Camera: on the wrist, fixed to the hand. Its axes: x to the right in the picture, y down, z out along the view.
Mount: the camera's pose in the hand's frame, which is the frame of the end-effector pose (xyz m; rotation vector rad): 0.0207 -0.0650 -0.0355 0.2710 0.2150 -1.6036
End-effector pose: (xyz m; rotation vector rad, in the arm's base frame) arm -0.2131 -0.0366 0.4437 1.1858 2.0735 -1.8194
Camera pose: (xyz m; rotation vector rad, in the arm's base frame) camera -0.2544 0.0071 0.4917 0.3810 -1.6581 1.2279
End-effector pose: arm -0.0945 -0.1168 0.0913 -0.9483 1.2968 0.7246
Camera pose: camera -0.0507 -0.1793 0.0814 -1.4559 0.4299 -0.7860
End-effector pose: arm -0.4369 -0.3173 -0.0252 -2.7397 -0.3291 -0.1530
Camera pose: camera -0.4352 -0.2678 0.0336 -1.5298 -2.1162 -0.6937
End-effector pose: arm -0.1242 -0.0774 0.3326 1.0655 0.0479 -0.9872
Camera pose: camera -0.1427 -0.0721 0.2582 1.3106 1.1072 -2.3238
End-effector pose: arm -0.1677 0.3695 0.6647 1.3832 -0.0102 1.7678
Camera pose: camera -0.1554 0.4400 0.6366 0.8040 1.1455 0.5004
